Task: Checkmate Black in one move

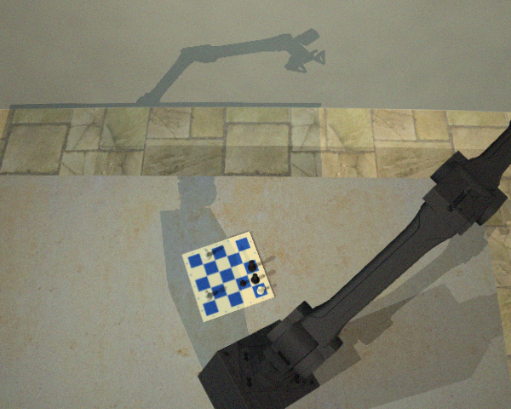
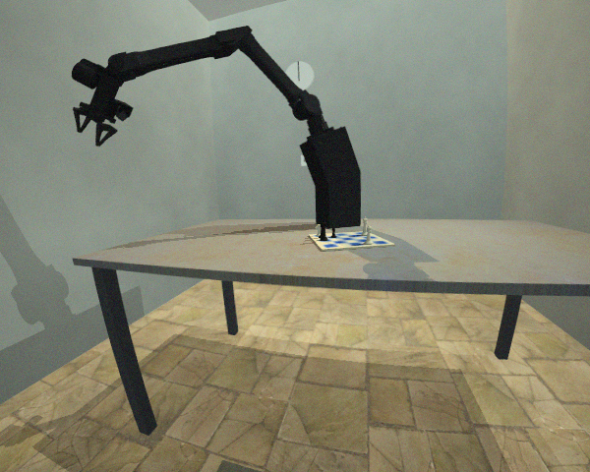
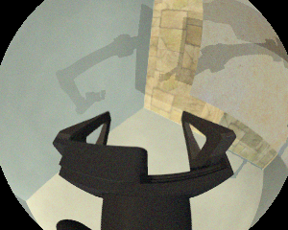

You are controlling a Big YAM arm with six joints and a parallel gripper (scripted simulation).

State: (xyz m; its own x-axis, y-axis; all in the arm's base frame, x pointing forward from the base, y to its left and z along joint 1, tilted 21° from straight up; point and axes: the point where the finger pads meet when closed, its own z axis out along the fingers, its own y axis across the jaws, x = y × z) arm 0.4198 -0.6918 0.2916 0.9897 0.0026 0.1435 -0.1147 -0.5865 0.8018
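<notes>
Now: the chessboard 83 cm to the left of my hand, 38 cm below it and 11 cm behind it.
</notes>
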